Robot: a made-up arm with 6 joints. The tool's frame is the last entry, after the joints. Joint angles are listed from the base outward.
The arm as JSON. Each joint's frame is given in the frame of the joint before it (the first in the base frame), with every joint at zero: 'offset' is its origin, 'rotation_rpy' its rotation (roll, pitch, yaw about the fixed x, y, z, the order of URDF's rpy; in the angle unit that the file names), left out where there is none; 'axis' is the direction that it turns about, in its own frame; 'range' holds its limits. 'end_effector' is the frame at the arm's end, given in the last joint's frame.
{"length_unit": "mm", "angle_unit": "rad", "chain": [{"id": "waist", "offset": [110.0, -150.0, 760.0], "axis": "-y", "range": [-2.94, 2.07]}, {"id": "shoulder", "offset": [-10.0, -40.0, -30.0], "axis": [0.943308, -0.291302, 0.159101], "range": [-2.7, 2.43]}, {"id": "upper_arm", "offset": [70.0, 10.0, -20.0], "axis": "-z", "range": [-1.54, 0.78]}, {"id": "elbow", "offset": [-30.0, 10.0, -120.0], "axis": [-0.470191, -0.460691, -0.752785], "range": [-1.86, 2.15]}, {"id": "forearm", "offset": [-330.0, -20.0, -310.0], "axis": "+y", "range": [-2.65, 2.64]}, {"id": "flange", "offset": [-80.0, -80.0, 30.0], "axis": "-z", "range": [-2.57, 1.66]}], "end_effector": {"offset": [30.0, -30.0, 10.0]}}
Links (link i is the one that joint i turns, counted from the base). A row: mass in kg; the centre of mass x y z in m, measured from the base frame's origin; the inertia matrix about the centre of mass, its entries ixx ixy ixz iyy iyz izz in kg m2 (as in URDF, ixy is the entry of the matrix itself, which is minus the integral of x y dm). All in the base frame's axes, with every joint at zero. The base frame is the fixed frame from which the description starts. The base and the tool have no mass.
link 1: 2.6; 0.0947 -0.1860 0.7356; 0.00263 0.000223 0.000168 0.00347 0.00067 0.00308
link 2: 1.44; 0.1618 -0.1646 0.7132; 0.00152 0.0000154 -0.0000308 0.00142 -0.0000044 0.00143
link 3: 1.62; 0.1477 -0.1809 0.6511; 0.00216 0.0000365 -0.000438 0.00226 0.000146 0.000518
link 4: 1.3; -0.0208 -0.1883 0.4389; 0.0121 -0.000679 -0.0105 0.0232 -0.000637 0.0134
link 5: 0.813; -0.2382 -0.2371 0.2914; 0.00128 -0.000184 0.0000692 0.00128 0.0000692 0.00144
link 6: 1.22; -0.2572 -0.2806 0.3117; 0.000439 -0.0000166 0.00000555 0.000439 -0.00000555 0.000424
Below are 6 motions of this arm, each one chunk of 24 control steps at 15 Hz.
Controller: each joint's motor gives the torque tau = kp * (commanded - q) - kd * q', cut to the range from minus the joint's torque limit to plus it. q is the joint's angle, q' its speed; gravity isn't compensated. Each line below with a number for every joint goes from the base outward.
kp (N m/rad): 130 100 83 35 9.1 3.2
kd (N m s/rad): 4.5 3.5 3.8 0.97 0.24 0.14
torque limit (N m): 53 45 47 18 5.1 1.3
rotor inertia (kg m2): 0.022 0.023 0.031 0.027 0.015 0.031
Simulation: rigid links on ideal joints. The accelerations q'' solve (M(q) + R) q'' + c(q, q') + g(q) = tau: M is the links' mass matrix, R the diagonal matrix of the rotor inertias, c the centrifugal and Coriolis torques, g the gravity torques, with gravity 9.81 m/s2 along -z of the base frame. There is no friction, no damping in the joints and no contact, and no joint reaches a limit. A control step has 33 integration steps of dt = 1/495 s. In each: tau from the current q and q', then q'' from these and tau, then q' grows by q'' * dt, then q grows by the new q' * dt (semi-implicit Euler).
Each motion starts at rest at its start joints. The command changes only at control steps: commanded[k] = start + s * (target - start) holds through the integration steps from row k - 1 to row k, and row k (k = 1, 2, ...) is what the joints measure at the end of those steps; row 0 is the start. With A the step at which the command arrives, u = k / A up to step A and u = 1 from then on. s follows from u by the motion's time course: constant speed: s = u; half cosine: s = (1 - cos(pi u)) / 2; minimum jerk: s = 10 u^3 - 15 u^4 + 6 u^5; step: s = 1 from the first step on.
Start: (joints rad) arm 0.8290 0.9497 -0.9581 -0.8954 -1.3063 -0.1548
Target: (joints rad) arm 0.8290 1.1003 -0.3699 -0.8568 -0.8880 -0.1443
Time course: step
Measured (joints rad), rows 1 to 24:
1: 0.9186 1.0055 -0.6297 -1.0478 -0.8610 -0.1354
2: 0.8496 1.0467 -0.4687 -0.9349 -0.6210 -0.1056
3: 0.7382 1.0261 -0.3390 -0.7803 -0.9282 -0.0792
4: 0.6262 1.0139 -0.2172 -0.7106 -1.0875 -0.0659
5: 0.5840 1.0394 -0.1444 -0.6867 -0.9307 -0.0872
6: 0.6188 1.0661 -0.1517 -0.6905 -0.8598 -0.1380
7: 0.6919 1.0743 -0.2243 -0.7399 -0.9489 -0.1854
8: 0.7647 1.0626 -0.3180 -0.8195 -0.9906 -0.1969
9: 0.8143 1.0396 -0.3926 -0.8952 -0.9113 -0.1680
10: 0.8341 1.0153 -0.4305 -0.9371 -0.8237 -0.1193
11: 0.8260 1.0019 -0.4303 -0.9325 -0.8121 -0.0772
12: 0.7958 1.0042 -0.3983 -0.8894 -0.8618 -0.0576
13: 0.7544 1.0181 -0.3463 -0.8296 -0.9171 -0.0632
14: 0.7166 1.0369 -0.2924 -0.7776 -0.9440 -0.0890
15: 0.6960 1.0545 -0.2555 -0.7492 -0.9467 -0.1258
16: 0.6979 1.0648 -0.2473 -0.7477 -0.9442 -0.1611
17: 0.7172 1.0640 -0.2668 -0.7690 -0.9421 -0.1819
18: 0.7430 1.0528 -0.3020 -0.8045 -0.9312 -0.1802
19: 0.7656 1.0365 -0.3376 -0.8413 -0.9074 -0.1582
20: 0.7791 1.0226 -0.3621 -0.8659 -0.8827 -0.1269
21: 0.7816 1.0165 -0.3699 -0.8710 -0.8733 -0.0998
22: 0.7739 1.0196 -0.3616 -0.8576 -0.8841 -0.0861
23: 0.7597 1.0288 -0.3420 -0.8332 -0.9054 -0.0885
24: 0.7442 1.0396 -0.3186 -0.8080 -0.9239 -0.1034

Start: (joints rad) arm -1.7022 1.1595 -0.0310 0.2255 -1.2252 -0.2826
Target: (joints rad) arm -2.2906 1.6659 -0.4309 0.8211 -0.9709 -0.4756
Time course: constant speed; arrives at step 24
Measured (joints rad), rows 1 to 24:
1: -1.6883 1.1774 -0.0606 0.2653 -1.2268 -0.2858
2: -1.6687 1.2015 -0.1077 0.3563 -1.2966 -0.2908
3: -1.6625 1.2284 -0.1493 0.4371 -1.3911 -0.2938
4: -1.6777 1.2566 -0.1763 0.4838 -1.4215 -0.2952
5: -1.7146 1.2826 -0.1866 0.4974 -1.3762 -0.2988
6: -1.7629 1.3062 -0.1858 0.4909 -1.3006 -0.3085
7: -1.8091 1.3295 -0.1840 0.4865 -1.2378 -0.3253
8: -1.8440 1.3549 -0.1896 0.5027 -1.2088 -0.3467
9: -1.8677 1.3830 -0.2051 0.5418 -1.2142 -0.3679
10: -1.8861 1.4119 -0.2272 0.5917 -1.2379 -0.3843
11: -1.9057 1.4393 -0.2505 0.6371 -1.2557 -0.3942
12: -1.9304 1.4639 -0.2706 0.6689 -1.2522 -0.3990
13: -1.9597 1.4857 -0.2861 0.6877 -1.2291 -0.4014
14: -1.9907 1.5063 -0.2989 0.7012 -1.1986 -0.4046
15: -2.0207 1.5276 -0.3118 0.7181 -1.1737 -0.4106
16: -2.0484 1.5509 -0.3267 0.7430 -1.1602 -0.4199
17: -2.0744 1.5767 -0.3436 0.7748 -1.1559 -0.4317
18: -2.1004 1.6043 -0.3609 0.8089 -1.1536 -0.4447
19: -2.1273 1.6325 -0.3775 0.8409 -1.1467 -0.4577
20: -2.1552 1.6599 -0.3927 0.8686 -1.1335 -0.4700
21: -2.1834 1.6857 -0.4072 0.8931 -1.1165 -0.4812
22: -2.2112 1.7099 -0.4221 0.9166 -1.1001 -0.4909
23: -2.2382 1.7329 -0.4382 0.9411 -1.0868 -0.4995
24: -2.2647 1.7558 -0.4552 0.9671 -1.0763 -0.5072

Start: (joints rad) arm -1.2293 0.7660 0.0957 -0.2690 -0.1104 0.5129
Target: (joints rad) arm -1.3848 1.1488 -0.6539 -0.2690 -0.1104 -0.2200
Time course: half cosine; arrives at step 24
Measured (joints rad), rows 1 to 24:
1: -1.1952 0.7667 0.0867 -0.2546 -0.0956 0.5103
2: -1.1365 0.7815 0.0436 -0.2350 -0.1086 0.4984
3: -1.0900 0.7949 -0.0141 -0.2358 -0.1637 0.4760
4: -1.0726 0.8027 -0.0695 -0.2614 -0.2001 0.4493
5: -1.0819 0.8068 -0.1135 -0.2981 -0.1773 0.4246
6: -1.1067 0.8110 -0.1459 -0.3276 -0.1215 0.4029
7: -1.1346 0.8213 -0.1721 -0.3390 -0.0840 0.3804
8: -1.1564 0.8429 -0.1987 -0.3319 -0.0856 0.3527
9: -1.1693 0.8759 -0.2307 -0.3139 -0.1103 0.3163
10: -1.1755 0.9147 -0.2710 -0.2960 -0.1343 0.2706
11: -1.1797 0.9516 -0.3199 -0.2881 -0.1463 0.2180
12: -1.1855 0.9808 -0.3754 -0.2948 -0.1467 0.1637
13: -1.1936 1.0008 -0.4343 -0.3137 -0.1394 0.1134
14: -1.2029 1.0147 -0.4934 -0.3380 -0.1283 0.0709
15: -1.2118 1.0277 -0.5499 -0.3601 -0.1180 0.0366
16: -1.2194 1.0441 -0.6018 -0.3748 -0.1127 0.0076
17: -1.2261 1.0658 -0.6478 -0.3805 -0.1139 -0.0200
18: -1.2328 1.0912 -0.6870 -0.3785 -0.1201 -0.0493
19: -1.2401 1.1165 -0.7192 -0.3720 -0.1277 -0.0809
20: -1.2481 1.1378 -0.7445 -0.3648 -0.1336 -0.1131
21: -1.2560 1.1524 -0.7637 -0.3597 -0.1363 -0.1426
22: -1.2629 1.1598 -0.7775 -0.3583 -0.1359 -0.1659
23: -1.2676 1.1610 -0.7866 -0.3604 -0.1335 -0.1802
24: -1.2694 1.1583 -0.7912 -0.3647 -0.1303 -0.1844

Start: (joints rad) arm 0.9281 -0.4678 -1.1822 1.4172 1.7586 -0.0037
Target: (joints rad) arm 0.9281 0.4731 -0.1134 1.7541 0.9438 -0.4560
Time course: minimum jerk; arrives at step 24
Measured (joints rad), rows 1 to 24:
1: 0.8887 -0.4535 -1.1728 1.4226 1.7380 -0.0072
2: 0.8392 -0.4283 -1.1404 1.3977 1.6439 -0.0172
3: 0.8116 -0.4188 -1.1088 1.3810 1.5474 -0.0284
4: 0.8096 -0.4215 -1.0866 1.3771 1.5244 -0.0344
5: 0.8225 -0.4178 -1.0679 1.3828 1.5556 -0.0349
6: 0.8358 -0.3928 -1.0403 1.3999 1.5723 -0.0359
7: 0.8416 -0.3430 -0.9965 1.4234 1.5372 -0.0448
8: 0.8393 -0.2765 -0.9367 1.4462 1.4639 -0.0658
9: 0.8330 -0.2054 -0.8659 1.4644 1.3837 -0.0979
10: 0.8264 -0.1381 -0.7892 1.4790 1.3150 -0.1361
11: 0.8211 -0.0765 -0.7104 1.4931 1.2581 -0.1741
12: 0.8173 -0.0177 -0.6313 1.5096 1.2045 -0.2079
13: 0.8143 0.0427 -0.5524 1.5294 1.1481 -0.2362
14: 0.8125 0.1066 -0.4748 1.5516 1.0895 -0.2607
15: 0.8125 0.1727 -0.4001 1.5746 1.0328 -0.2843
16: 0.8143 0.2367 -0.3308 1.5971 0.9831 -0.3091
17: 0.8176 0.2938 -0.2691 1.6180 0.9433 -0.3358
18: 0.8210 0.3404 -0.2169 1.6366 0.9132 -0.3629
19: 0.8232 0.3748 -0.1750 1.6519 0.8910 -0.3875
20: 0.8236 0.3973 -0.1438 1.6633 0.8749 -0.4066
21: 0.8224 0.4095 -0.1227 1.6704 0.8641 -0.4181
22: 0.8204 0.4138 -0.1105 1.6740 0.8585 -0.4217
23: 0.8184 0.4126 -0.1054 1.6754 0.8574 -0.4188
24: 0.8170 0.4084 -0.1049 1.6762 0.8592 -0.4122

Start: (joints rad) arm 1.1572 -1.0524 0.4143 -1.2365 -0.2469 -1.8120
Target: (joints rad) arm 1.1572 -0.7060 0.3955 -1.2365 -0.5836 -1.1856
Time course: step
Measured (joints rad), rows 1 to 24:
1: 1.0511 -0.8129 0.3857 -1.2460 -0.4872 -1.7370
2: 1.1051 -0.7236 0.3716 -1.2622 -0.7789 -1.5193
3: 1.1639 -0.6740 0.4070 -1.1935 -0.7916 -1.2421
4: 1.1825 -0.6504 0.4743 -1.1080 -0.7265 -1.0205
5: 1.1722 -0.6456 0.5263 -1.0636 -0.7277 -0.9315
6: 1.1607 -0.6513 0.5324 -1.0756 -0.7441 -0.9806
7: 1.1513 -0.6681 0.5000 -1.1197 -0.7284 -1.1116
8: 1.1344 -0.6908 0.4559 -1.1704 -0.6927 -1.2496
9: 1.1129 -0.7135 0.4199 -1.2102 -0.6570 -1.3390
10: 1.0981 -0.7290 0.3997 -1.2298 -0.6327 -1.3588
11: 1.0966 -0.7312 0.3965 -1.2286 -0.6287 -1.3197
12: 1.1069 -0.7207 0.4082 -1.2103 -0.6473 -1.2510
13: 1.1228 -0.7037 0.4299 -1.1816 -0.6780 -1.1859
14: 1.1380 -0.6873 0.4540 -1.1526 -0.7046 -1.1483
15: 1.1481 -0.6765 0.4725 -1.1332 -0.7172 -1.1468
16: 1.1508 -0.6733 0.4797 -1.1287 -0.7168 -1.1737
17: 1.1461 -0.6778 0.4748 -1.1382 -0.7082 -1.2122
18: 1.1365 -0.6874 0.4614 -1.1564 -0.6948 -1.2445
19: 1.1257 -0.6986 0.4452 -1.1761 -0.6791 -1.2593
20: 1.1178 -0.7073 0.4315 -1.1912 -0.6655 -1.2546
21: 1.1149 -0.7111 0.4242 -1.1977 -0.6592 -1.2362
22: 1.1170 -0.7093 0.4248 -1.1946 -0.6625 -1.2138
23: 1.1226 -0.7036 0.4320 -1.1839 -0.6729 -1.1966
24: 1.1292 -0.6964 0.4428 -1.1703 -0.6851 -1.1904

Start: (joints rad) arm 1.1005 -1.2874 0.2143 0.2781 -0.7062 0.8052
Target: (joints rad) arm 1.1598 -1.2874 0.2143 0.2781 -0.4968 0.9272
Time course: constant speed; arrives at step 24
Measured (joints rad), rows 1 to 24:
1: 1.0812 -1.2738 0.2364 0.2716 -0.7157 0.8168
2: 1.0840 -1.2638 0.2502 0.2526 -0.6955 0.8464
3: 1.0915 -1.2566 0.2592 0.2544 -0.6614 0.8796
4: 1.0992 -1.2513 0.2643 0.2657 -0.6568 0.9051
5: 1.1050 -1.2483 0.2660 0.2755 -0.6705 0.9176
6: 1.1080 -1.2484 0.2652 0.2794 -0.6727 0.9182
7: 1.1080 -1.2512 0.2631 0.2755 -0.6585 0.9117
8: 1.1062 -1.2555 0.2600 0.2670 -0.6410 0.9038
9: 1.1042 -1.2605 0.2562 0.2603 -0.6296 0.8996
10: 1.1036 -1.2647 0.2522 0.2585 -0.6249 0.9014
11: 1.1050 -1.2668 0.2497 0.2602 -0.6220 0.9088
12: 1.1083 -1.2663 0.2497 0.2625 -0.6166 0.9196
13: 1.1128 -1.2638 0.2519 0.2643 -0.6078 0.9310
14: 1.1178 -1.2605 0.2550 0.2658 -0.5978 0.9406
15: 1.1223 -1.2578 0.2578 0.2674 -0.5892 0.9474
16: 1.1257 -1.2565 0.2592 0.2687 -0.5823 0.9517
17: 1.1279 -1.2569 0.2589 0.2690 -0.5759 0.9545
18: 1.1290 -1.2587 0.2574 0.2679 -0.5687 0.9570
19: 1.1295 -1.2611 0.2553 0.2658 -0.5606 0.9603
20: 1.1300 -1.2636 0.2532 0.2637 -0.5523 0.9647
21: 1.1311 -1.2653 0.2515 0.2623 -0.5444 0.9700
22: 1.1331 -1.2661 0.2507 0.2621 -0.5371 0.9760
23: 1.1359 -1.2659 0.2509 0.2629 -0.5299 0.9821
24: 1.1392 -1.2649 0.2518 0.2641 -0.5225 0.9881

